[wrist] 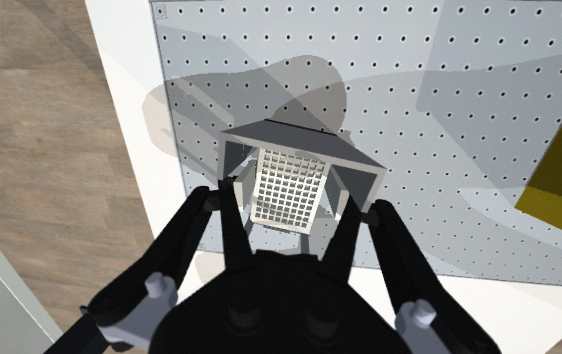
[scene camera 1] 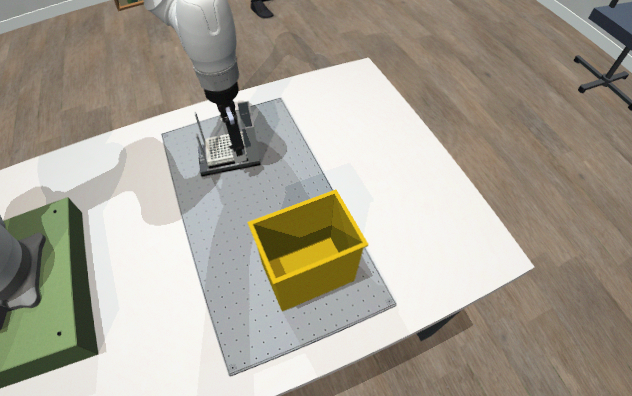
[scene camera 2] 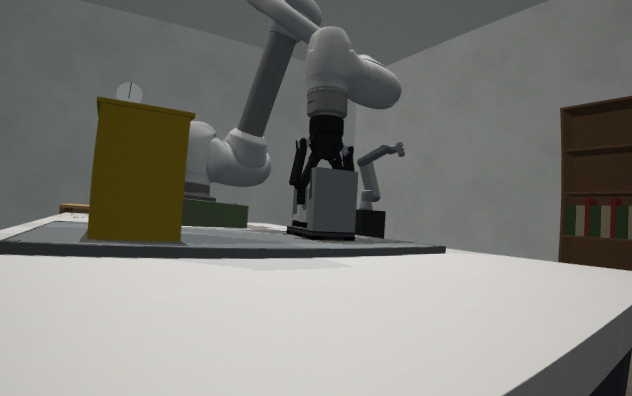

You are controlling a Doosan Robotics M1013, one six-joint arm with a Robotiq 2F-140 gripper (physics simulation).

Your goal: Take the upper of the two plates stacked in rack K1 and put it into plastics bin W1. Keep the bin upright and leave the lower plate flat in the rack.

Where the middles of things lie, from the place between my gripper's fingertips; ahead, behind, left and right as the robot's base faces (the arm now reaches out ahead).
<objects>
My hand is 10 mm below the white plate [scene camera 1: 217, 148] and 10 mm past it. From my hand the other things lie so: yellow bin W1 [scene camera 2: 137, 187] (370 mm to the right, 80 mm ahead, 60 mm above).
</objects>
